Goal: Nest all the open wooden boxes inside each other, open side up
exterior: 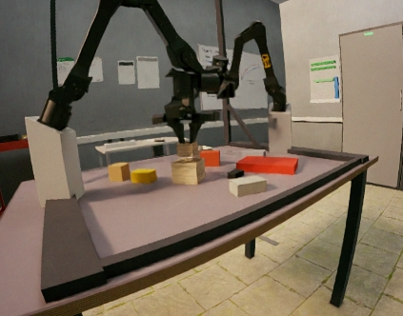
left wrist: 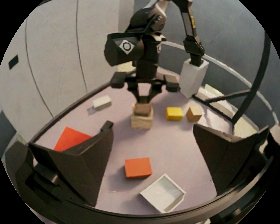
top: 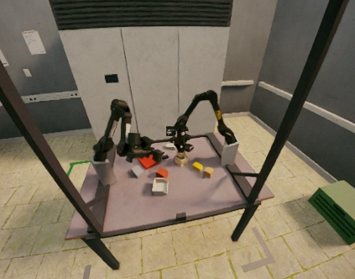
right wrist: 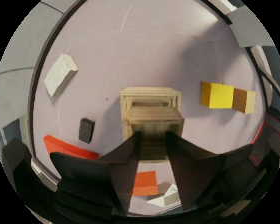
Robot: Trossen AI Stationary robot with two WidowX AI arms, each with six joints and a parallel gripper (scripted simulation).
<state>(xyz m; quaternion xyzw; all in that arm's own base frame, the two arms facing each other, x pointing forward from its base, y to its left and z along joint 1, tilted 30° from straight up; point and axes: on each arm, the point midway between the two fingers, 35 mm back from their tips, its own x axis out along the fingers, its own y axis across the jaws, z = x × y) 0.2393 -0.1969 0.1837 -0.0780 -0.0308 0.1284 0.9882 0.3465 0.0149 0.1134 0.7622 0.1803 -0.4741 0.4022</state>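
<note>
Now: the small black block 7 cm ahead of my right hand, 11 cm to the left of it and 12 cm below it. Round my right hand: small open wooden box: 5 cm below; orange block: 11 cm behind, 16 cm to the left, 11 cm below; pale block: 19 cm ahead, 5 cm to the left, 12 cm below.
</note>
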